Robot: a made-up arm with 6 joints. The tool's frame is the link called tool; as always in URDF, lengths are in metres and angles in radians.
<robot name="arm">
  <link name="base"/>
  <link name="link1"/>
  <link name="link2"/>
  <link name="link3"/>
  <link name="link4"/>
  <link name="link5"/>
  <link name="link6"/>
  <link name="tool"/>
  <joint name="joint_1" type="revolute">
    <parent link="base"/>
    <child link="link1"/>
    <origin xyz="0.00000 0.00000 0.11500"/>
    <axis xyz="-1 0 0"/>
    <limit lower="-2.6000" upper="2.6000" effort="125" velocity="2.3"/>
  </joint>
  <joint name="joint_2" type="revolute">
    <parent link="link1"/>
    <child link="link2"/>
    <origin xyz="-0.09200 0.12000 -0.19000"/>
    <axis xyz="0 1 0"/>
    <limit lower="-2.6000" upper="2.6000" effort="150" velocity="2.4"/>
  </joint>
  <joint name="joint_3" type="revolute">
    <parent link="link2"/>
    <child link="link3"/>
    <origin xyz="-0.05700 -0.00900 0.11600"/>
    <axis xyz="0 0 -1"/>
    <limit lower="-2.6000" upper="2.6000" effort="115" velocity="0.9"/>
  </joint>
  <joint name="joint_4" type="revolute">
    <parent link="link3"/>
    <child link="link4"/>
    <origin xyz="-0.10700 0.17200 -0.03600"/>
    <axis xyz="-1 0 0"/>
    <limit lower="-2.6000" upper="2.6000" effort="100" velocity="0.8"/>
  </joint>
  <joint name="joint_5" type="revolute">
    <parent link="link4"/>
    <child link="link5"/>
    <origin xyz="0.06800 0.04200 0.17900"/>
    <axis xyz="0 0 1"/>
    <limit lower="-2.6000" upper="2.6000" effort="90" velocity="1"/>
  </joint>
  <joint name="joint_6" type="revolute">
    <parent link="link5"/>
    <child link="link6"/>
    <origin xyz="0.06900 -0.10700 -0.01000"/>
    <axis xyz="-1 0 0"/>
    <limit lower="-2.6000" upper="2.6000" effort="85" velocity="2.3"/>
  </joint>
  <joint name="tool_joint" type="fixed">
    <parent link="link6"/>
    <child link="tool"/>
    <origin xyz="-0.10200 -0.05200 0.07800"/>
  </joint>
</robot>
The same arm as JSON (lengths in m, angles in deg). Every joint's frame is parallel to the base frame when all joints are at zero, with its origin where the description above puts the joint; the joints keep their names.
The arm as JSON. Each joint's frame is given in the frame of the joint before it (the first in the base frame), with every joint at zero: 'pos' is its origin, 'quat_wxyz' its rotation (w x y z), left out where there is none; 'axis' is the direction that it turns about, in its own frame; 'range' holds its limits. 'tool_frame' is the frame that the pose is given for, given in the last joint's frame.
{
  "length_unit": "m",
  "angle_unit": "deg",
  "joints": [
    {
      "joint": "joint_1",
      "pos": [
        0.0,
        0.0,
        0.115
      ],
      "axis": [
        -1.0,
        0.0,
        0.0
      ],
      "range": [
        -148.97,
        148.97
      ]
    },
    {
      "joint": "joint_2",
      "pos": [
        -0.092,
        0.12,
        -0.19
      ],
      "axis": [
        0.0,
        1.0,
        0.0
      ],
      "range": [
        -148.97,
        148.97
      ]
    },
    {
      "joint": "joint_3",
      "pos": [
        -0.057,
        -0.009,
        0.116
      ],
      "axis": [
        0.0,
        0.0,
        -1.0
      ],
      "range": [
        -148.97,
        148.97
      ]
    },
    {
      "joint": "joint_4",
      "pos": [
        -0.107,
        0.172,
        -0.036
      ],
      "axis": [
        -1.0,
        0.0,
        0.0
      ],
      "range": [
        -148.97,
        148.97
      ]
    },
    {
      "joint": "joint_5",
      "pos": [
        0.068,
        0.042,
        0.179
      ],
      "axis": [
        0.0,
        0.0,
        1.0
      ],
      "range": [
        -148.97,
        148.97
      ]
    },
    {
      "joint": "joint_6",
      "pos": [
        0.069,
        -0.107,
        -0.01
      ],
      "axis": [
        -1.0,
        0.0,
        0.0
      ],
      "range": [
        -148.97,
        148.97
      ]
    }
  ],
  "tool_frame": {
    "pos": [
      -0.102,
      -0.052,
      0.078
    ]
  }
}

